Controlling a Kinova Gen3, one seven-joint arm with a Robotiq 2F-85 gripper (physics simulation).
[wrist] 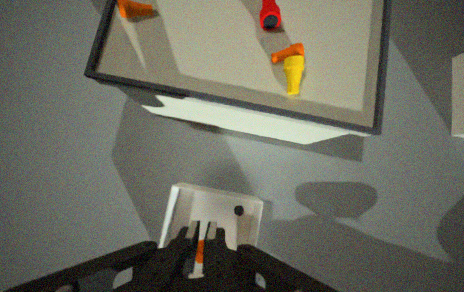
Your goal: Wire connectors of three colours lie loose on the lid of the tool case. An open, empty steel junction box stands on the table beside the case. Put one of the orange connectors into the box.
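Frame: origin at the arm's base, x back, y left, z down, level; metres.
Seen in the pictures: gripper, between the fingertips: [203, 232].
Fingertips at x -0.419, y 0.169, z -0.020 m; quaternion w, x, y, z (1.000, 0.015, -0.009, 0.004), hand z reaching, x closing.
Pixels of each thing's top centre, then the offset from my fingertips to it. "spot": a spot on its surface instead. Level surfaces: height alone.
- open steel junction box, centre of its top: [208, 241] dx +0.002, dy +0.025, dz +0.043 m
- tool case lid, a spot on its surface: [225, 50] spot: dx +0.010, dy -0.144, dz -0.030 m
- yellow connector, centre of its top: [298, 69] dx +0.061, dy -0.124, dz -0.045 m
- red connector, a spot on its surface: [270, 15] spot: dx +0.041, dy -0.164, dz -0.044 m
- grey table, height of its surface: dz +0.081 m
My gripper [203, 232] is shut on an orange connector [200, 251], which shows between the dark fingers at the bottom of the view. The fingertips are over the open steel junction box [215, 193], in front of its lower part. Their exact height above its floor is hard to tell. The tool case lid [225, 50] fills the upper part. On it lie one orange connector [135, 10] at the upper left, another orange connector [290, 52] close against a yellow connector [294, 75], and a red connector [270, 15] above them.
The case's dark lower edge runs across the view above the box, with a gap of grey table [280, 170] between. Part of a pale block-like object [458, 95] shows at the right edge. Dark shadows fall across the table at the right.
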